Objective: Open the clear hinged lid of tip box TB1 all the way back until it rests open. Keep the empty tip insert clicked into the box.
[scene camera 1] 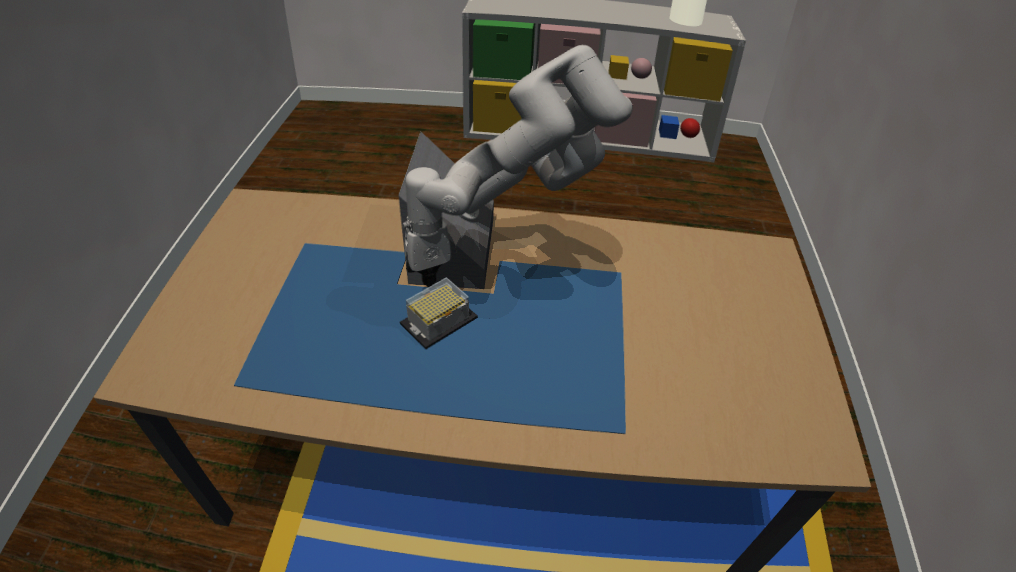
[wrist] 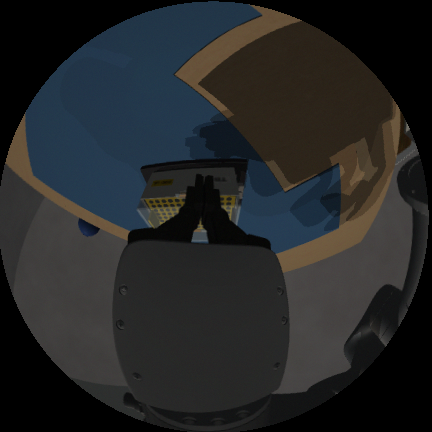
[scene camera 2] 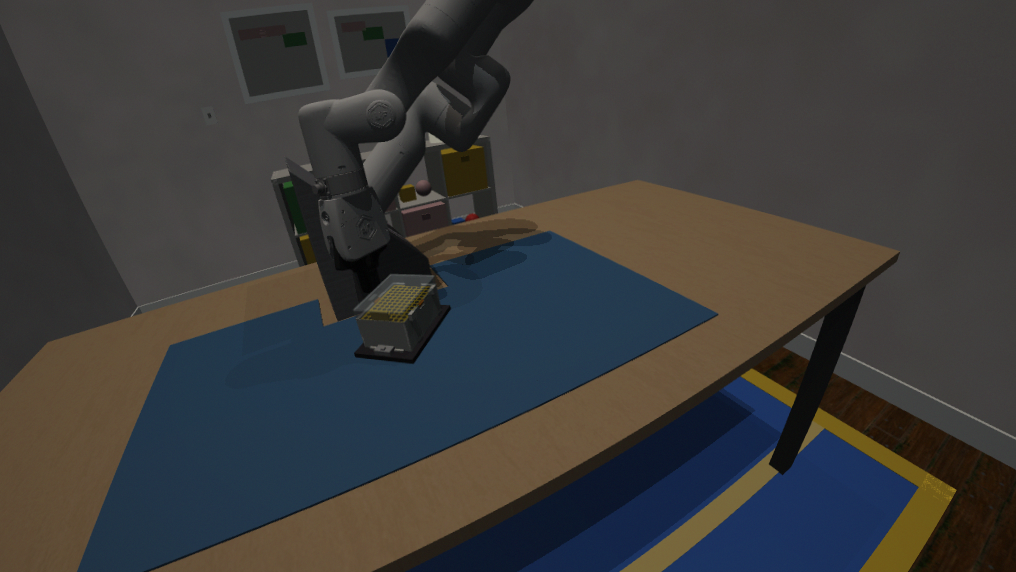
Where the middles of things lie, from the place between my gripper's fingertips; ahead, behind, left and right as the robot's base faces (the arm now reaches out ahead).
I see the clear lid (scene camera 2: 392, 300) 60 mm ahead of my hand, 20 mm to the left of it and 10 mm above it.
